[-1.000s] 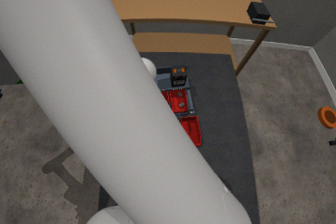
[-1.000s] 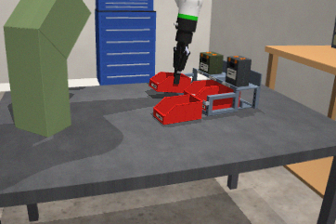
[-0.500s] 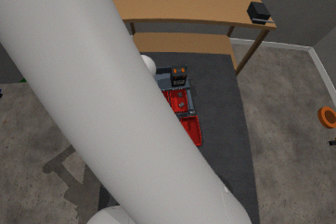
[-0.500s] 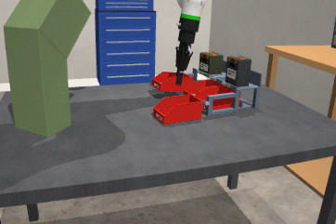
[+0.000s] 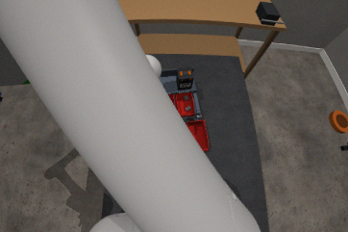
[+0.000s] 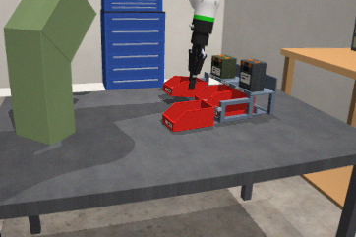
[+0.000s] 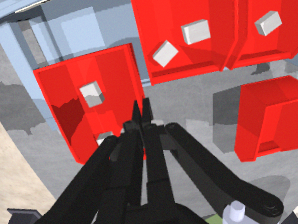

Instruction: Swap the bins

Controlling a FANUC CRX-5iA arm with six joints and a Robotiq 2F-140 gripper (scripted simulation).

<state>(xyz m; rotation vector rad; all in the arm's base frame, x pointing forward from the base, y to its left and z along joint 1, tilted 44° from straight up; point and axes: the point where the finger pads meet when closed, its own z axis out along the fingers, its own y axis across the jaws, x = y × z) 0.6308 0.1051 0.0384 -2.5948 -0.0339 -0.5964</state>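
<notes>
Right now my hand is 7 cm to the right of the part and 7 cm above it. The rest, counted from my hand: grey shelf 13 cm ahead, 5 cm to the right, 4 cm below; dark box 21 cm ahead, 15 cm to the right, 6 cm above.
</notes>
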